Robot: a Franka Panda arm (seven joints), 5 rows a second.
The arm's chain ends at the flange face. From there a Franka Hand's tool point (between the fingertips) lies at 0.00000 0.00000 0.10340 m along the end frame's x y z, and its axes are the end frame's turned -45 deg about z.
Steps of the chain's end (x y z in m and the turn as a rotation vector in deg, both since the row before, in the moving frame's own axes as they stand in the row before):
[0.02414 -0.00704 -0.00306 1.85 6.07 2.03]
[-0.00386 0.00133 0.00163 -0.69 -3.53 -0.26]
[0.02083 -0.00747 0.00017 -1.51 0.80 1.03]
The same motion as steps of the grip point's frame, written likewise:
[0.03204 0.01764 -0.00369 -2.98 5.60 2.03]
[-0.00906 -0.00540 0.00143 2.01 -2.98 -0.26]
[0.01908 0.01239 0.00012 -1.63 -0.50 1.03]

